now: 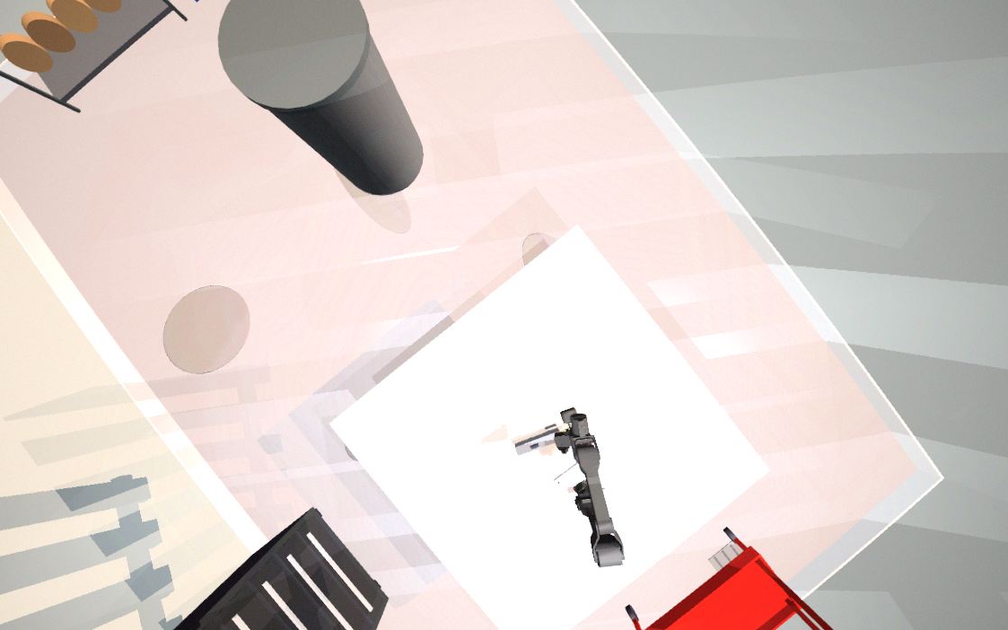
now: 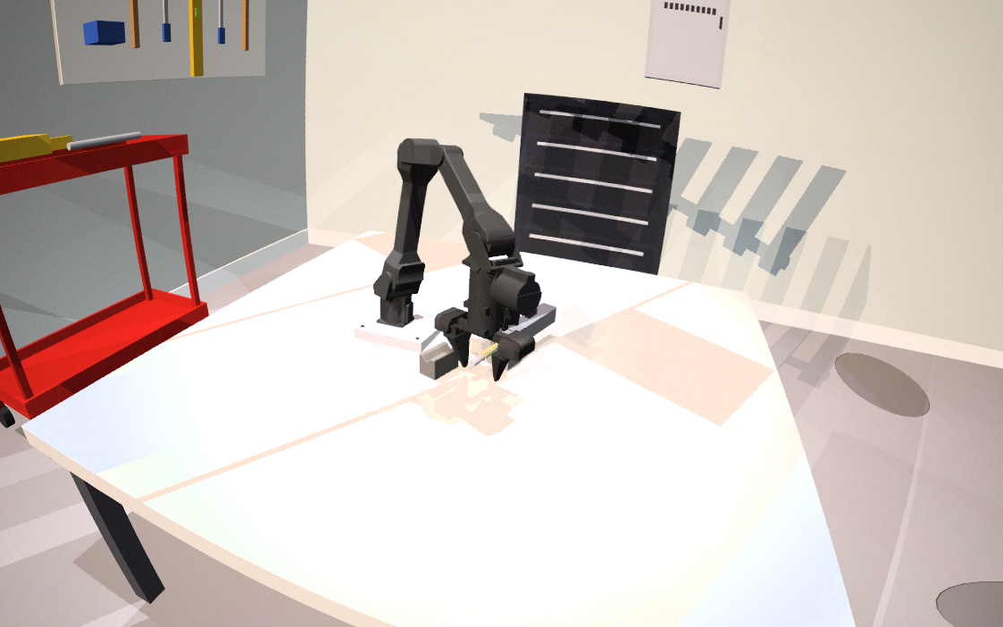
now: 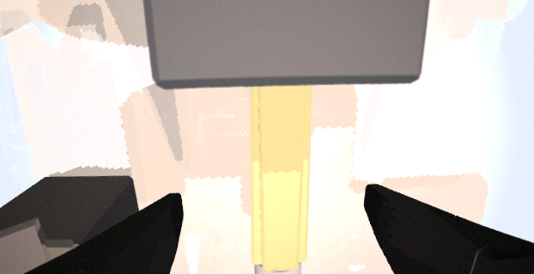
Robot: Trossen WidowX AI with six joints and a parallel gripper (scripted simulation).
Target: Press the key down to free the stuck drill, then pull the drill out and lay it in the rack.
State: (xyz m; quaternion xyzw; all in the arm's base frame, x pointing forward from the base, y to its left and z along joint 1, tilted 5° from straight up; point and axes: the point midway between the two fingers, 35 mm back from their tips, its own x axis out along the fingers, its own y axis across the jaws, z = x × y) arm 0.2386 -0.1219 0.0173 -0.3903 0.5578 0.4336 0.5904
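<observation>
My gripper tip is now 40 mm to the right of the yellow drill, 40 mm below it and 10 mm short of it. The rest, counted from my gripper tip: grey grooved rack 80 mm behind, 10 mm above; light grey fixture bar 130 mm to the left, 40 mm ahead, 30 mm above; dark blue key 160 mm to the left, 50 mm ahead, 40 mm above.
</observation>
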